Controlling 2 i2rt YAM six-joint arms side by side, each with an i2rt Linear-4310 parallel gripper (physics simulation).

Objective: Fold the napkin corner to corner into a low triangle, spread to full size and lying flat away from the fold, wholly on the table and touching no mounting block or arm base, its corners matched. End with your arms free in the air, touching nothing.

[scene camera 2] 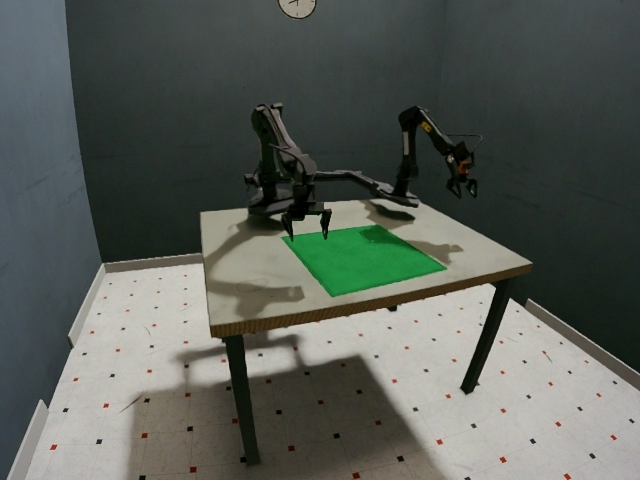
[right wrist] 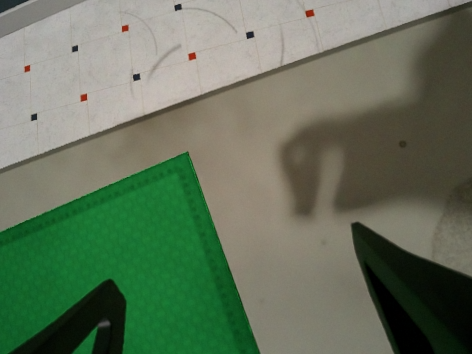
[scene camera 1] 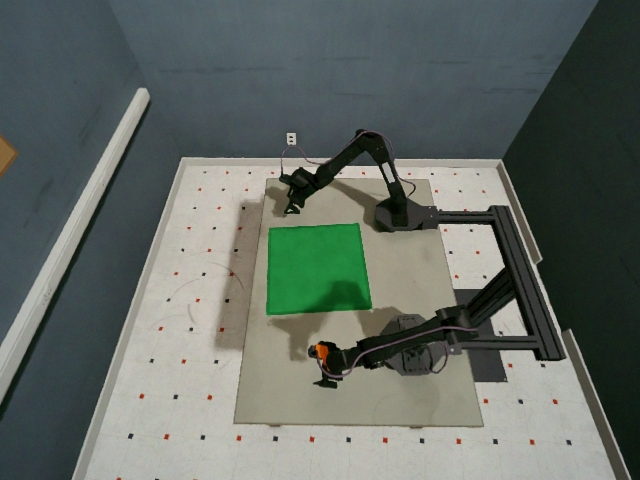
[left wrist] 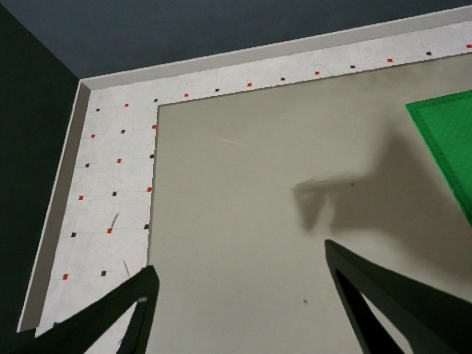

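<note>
The green napkin lies flat and unfolded, a square on the table. My right gripper is open and empty in the air, near the napkin's upper left corner in scene camera 1. In the right wrist view one finger overlaps the napkin and a corner shows beyond the fingers. My left gripper is open and empty in the air, past the napkin's lower edge in scene camera 1. Part of the napkin shows in the left wrist view.
Two dark arm bases stand on the table's right side in scene camera 1, joined to a dark frame. Arm shadows fall on the table and napkin. The table's left edge runs close beside the napkin in scene camera 1.
</note>
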